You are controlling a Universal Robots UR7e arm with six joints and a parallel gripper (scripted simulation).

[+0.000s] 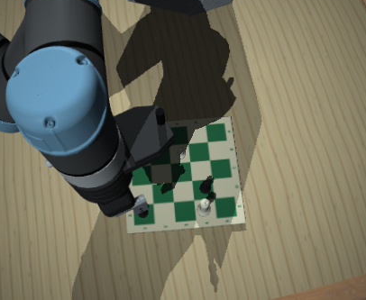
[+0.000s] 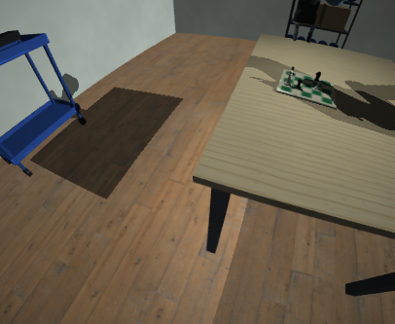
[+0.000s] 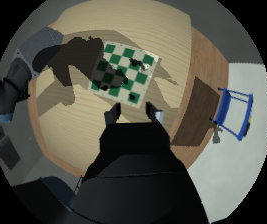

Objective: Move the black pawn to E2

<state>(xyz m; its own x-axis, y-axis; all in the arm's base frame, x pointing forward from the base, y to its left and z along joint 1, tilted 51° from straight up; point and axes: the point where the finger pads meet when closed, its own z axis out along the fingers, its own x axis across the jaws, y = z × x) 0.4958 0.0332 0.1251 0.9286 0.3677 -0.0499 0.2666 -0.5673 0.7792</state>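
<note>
Right now my hand is 140 mm above the small black piece. From my hand the other things lie so: white chess piece (130 mm below, 110 mm to the left, 20 mm ahead); chessboard (160 mm below, 90 mm to the left, 60 mm behind).
</note>
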